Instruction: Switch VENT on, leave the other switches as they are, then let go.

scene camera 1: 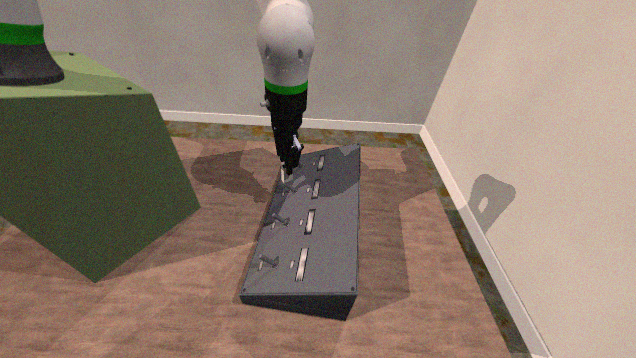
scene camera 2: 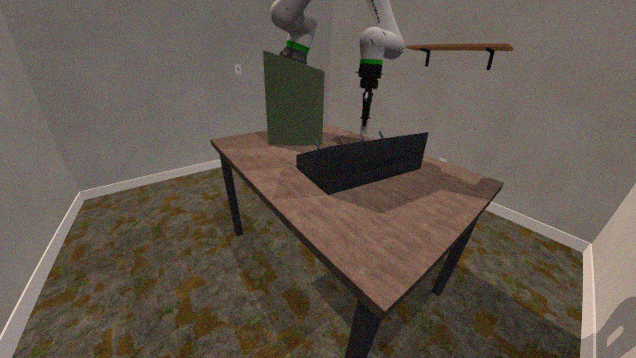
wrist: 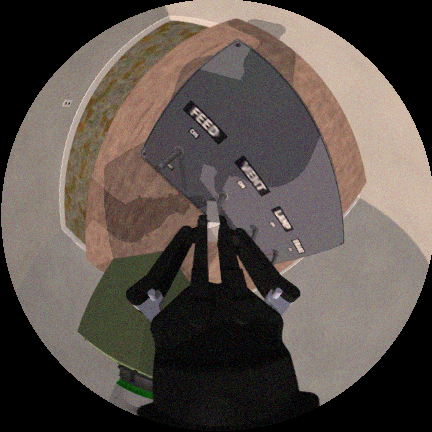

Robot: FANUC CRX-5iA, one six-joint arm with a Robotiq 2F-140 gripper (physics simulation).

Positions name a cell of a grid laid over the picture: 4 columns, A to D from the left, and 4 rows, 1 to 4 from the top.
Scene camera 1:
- my gripper: B3
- dark grey sloped panel: B3
